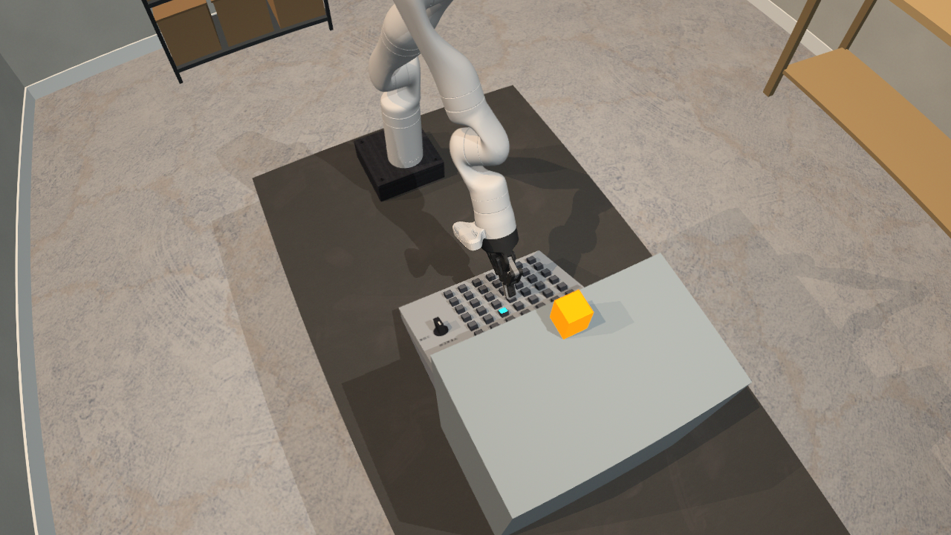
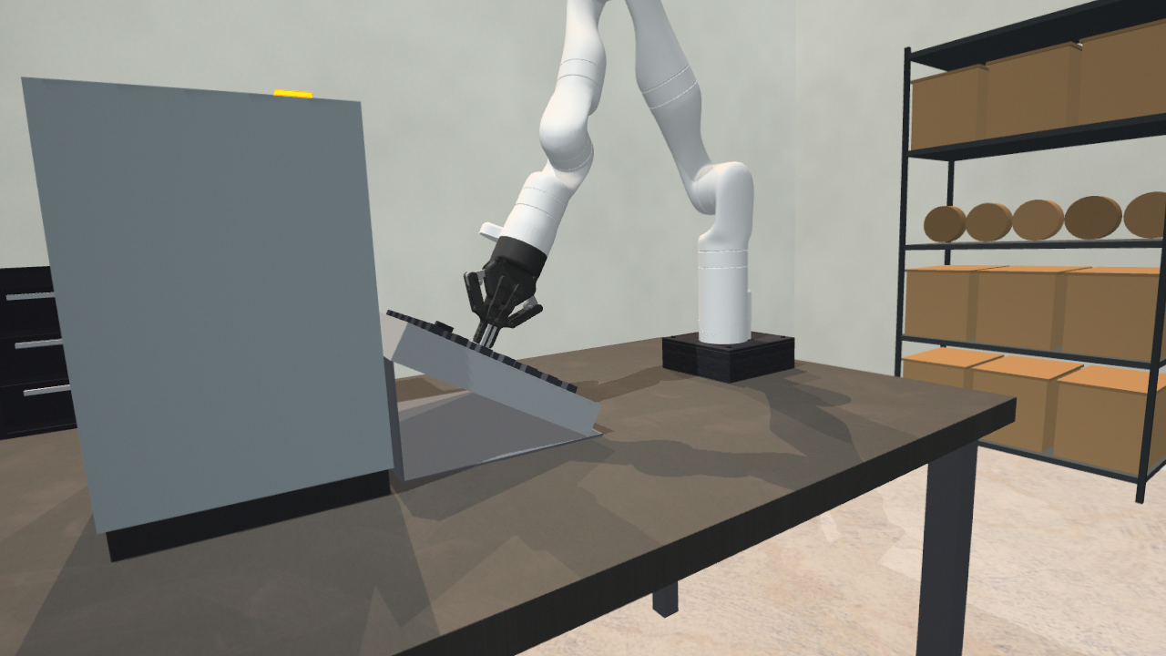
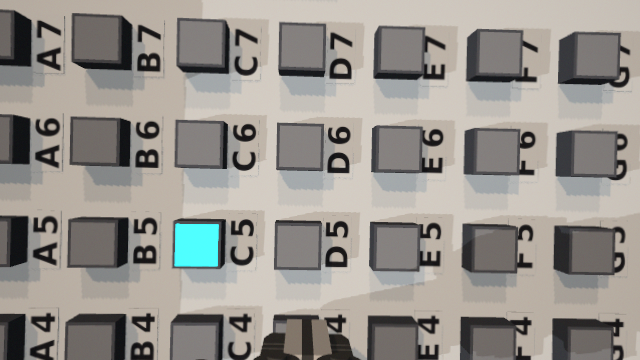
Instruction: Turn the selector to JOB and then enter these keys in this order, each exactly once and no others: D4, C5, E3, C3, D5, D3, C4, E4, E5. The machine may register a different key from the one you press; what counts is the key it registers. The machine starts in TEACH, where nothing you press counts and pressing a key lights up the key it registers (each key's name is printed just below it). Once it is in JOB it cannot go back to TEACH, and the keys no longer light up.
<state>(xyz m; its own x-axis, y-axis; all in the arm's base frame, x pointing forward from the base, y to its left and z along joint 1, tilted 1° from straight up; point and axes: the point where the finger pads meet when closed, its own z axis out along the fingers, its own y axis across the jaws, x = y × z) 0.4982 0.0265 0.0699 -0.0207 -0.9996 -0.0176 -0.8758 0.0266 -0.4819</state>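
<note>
Right now the selector knob is 160 mm to the right of my hand and 10 mm ahead of it. Also, from my hand: key D1: 100 mm to the left, 20 mm below, 10 mm ahead; key E2: 70 mm to the left, 30 mm below, 20 mm behind; sloped keypad panel: 50 mm to the right, 50 mm below, 40 mm ahead.
</note>
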